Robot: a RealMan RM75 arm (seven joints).
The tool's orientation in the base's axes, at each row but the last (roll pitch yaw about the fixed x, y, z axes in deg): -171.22, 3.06, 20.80; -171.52, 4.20, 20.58; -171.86, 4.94, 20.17; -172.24, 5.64, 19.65; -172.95, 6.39, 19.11; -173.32, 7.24, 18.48; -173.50, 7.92, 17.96; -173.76, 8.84, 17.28; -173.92, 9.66, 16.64; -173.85, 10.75, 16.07; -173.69, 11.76, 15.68; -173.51, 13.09, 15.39; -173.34, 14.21, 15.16
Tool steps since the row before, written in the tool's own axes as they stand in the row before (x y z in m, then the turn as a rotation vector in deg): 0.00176, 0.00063, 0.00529, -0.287, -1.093, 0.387; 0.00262, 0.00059, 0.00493, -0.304, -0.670, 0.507; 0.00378, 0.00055, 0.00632, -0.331, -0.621, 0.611; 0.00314, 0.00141, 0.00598, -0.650, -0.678, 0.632; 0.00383, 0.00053, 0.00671, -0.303, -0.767, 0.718; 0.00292, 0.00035, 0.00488, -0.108, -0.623, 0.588; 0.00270, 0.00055, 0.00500, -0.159, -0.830, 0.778; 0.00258, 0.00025, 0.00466, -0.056, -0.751, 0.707; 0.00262, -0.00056, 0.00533, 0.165, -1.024, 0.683; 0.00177, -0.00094, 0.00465, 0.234, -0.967, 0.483; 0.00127, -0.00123, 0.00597, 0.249, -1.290, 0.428; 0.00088, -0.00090, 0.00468, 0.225, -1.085, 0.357; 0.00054, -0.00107, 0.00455, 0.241, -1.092, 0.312
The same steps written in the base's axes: 0.00131, 0.00070, -0.00541, -0.683, 0.959, -0.200; 0.00206, 0.00093, -0.00514, -0.571, 0.573, -0.379; 0.00290, 0.00144, -0.00664, -0.593, 0.529, -0.486; 0.00258, 0.00029, -0.00639, -0.913, 0.478, -0.468; 0.00279, 0.00128, -0.00711, -0.628, 0.681, -0.581; 0.00209, 0.00093, -0.00522, -0.381, 0.597, -0.494; 0.00188, 0.00063, -0.00535, -0.520, 0.791, -0.651; 0.00167, 0.00079, -0.00500, -0.389, 0.741, -0.605; 0.00131, 0.00156, -0.00561, -0.248, 1.064, -0.590; 0.00046, 0.00162, -0.00477, -0.127, 1.018, -0.414; -0.00045, 0.00183, -0.00594, -0.180, 1.330, -0.328; -0.00054, 0.00133, -0.00463, -0.136, 1.123, -0.277; -0.00095, 0.00139, -0.00439, -0.111, 1.131, -0.237
